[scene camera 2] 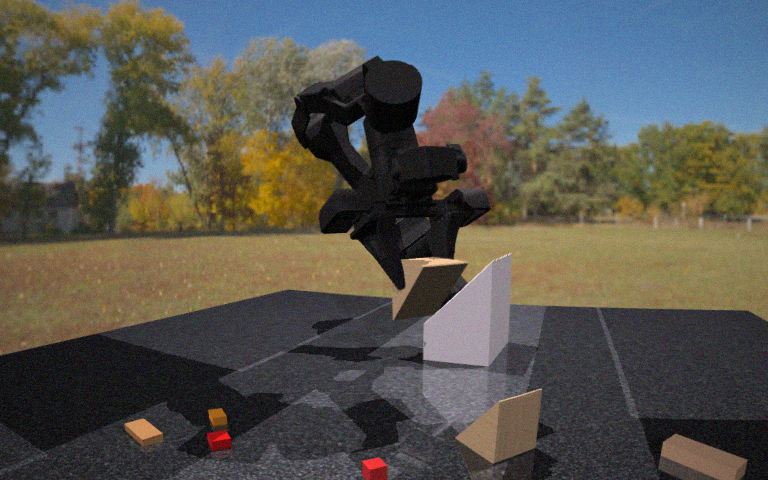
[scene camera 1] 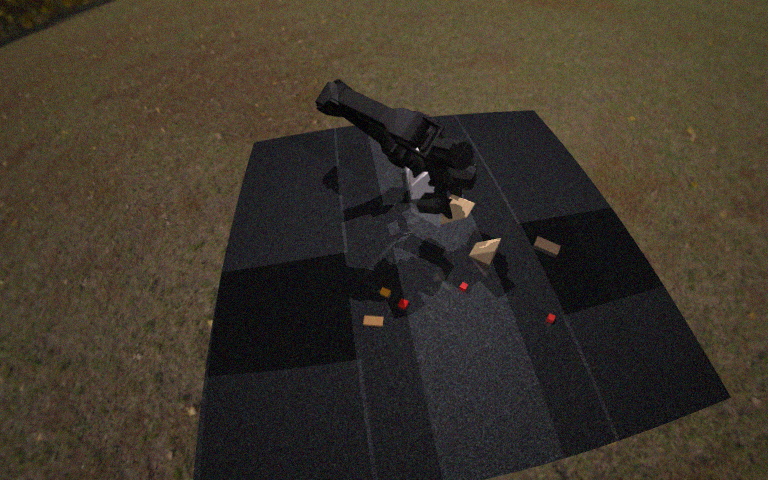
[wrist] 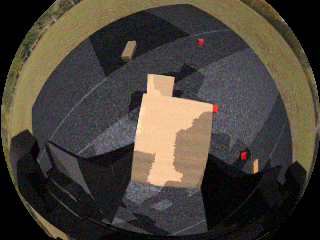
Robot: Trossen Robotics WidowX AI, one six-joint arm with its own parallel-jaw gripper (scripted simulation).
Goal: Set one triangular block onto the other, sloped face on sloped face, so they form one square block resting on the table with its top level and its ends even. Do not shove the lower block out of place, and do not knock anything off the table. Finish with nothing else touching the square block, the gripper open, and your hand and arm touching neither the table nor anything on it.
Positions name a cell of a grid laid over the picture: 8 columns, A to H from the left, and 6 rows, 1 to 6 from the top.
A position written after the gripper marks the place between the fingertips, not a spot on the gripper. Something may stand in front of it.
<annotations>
gripper: scene camera 2 E4; scene camera 1 E3; wrist E4
</annotations>
